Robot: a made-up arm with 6 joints. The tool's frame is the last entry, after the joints.
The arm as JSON. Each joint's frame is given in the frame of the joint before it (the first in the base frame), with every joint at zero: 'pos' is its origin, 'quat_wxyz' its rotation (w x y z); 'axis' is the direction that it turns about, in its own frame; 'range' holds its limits. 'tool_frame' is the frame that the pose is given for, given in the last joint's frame.
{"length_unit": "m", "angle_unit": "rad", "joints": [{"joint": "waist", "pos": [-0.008, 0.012, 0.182], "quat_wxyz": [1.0, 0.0, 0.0, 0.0], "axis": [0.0, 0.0, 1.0], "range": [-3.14, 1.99]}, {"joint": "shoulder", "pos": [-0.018, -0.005, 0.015], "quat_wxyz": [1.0, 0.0, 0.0, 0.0], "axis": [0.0, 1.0, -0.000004], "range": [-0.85, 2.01]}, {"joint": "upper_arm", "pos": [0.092, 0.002, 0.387], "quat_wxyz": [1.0, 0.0, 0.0, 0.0], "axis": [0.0, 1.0, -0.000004], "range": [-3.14, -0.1]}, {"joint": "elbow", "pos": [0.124, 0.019, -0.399], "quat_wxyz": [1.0, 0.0, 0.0, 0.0], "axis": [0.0, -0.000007, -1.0], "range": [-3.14, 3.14]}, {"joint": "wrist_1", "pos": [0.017, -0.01, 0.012], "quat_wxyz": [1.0, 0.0, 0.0, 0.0], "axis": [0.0, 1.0, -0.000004], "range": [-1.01, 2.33]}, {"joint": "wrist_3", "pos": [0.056, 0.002, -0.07], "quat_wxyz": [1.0, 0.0, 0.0, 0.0], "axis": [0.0, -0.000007, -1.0], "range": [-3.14, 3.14]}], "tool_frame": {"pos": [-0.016, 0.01, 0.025], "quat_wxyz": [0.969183, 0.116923, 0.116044, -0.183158]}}
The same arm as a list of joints. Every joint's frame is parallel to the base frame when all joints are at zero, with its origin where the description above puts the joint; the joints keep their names.
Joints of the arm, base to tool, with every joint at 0 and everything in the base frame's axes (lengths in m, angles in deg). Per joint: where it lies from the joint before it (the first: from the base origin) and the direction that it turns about. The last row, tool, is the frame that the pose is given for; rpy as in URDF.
waist: axis 0 0 1 xyz -0.008 0.012 0.182
shoulder: axis 0 1 0 xyz -0.018 -0.005 0.015
upper_arm: axis 0 1 0 xyz 0.092 0.002 0.387
elbow: axis 0 0 -1 xyz 0.124 0.019 -0.399
wrist_1: axis 0 1 0 xyz 0.017 -0.01 0.012
wrist_3: axis 0 0 -1 xyz 0.056 0.002 -0.07
tool: xyz -0.016 0.01 0.025 rpy 11.02 15.53 -19.9
Joint limits (deg, base to tool): -179.91..114.02 -48.7..115.16 -179.91..-5.73 -179.91..179.91 -57.87..133.5 -179.91..179.91

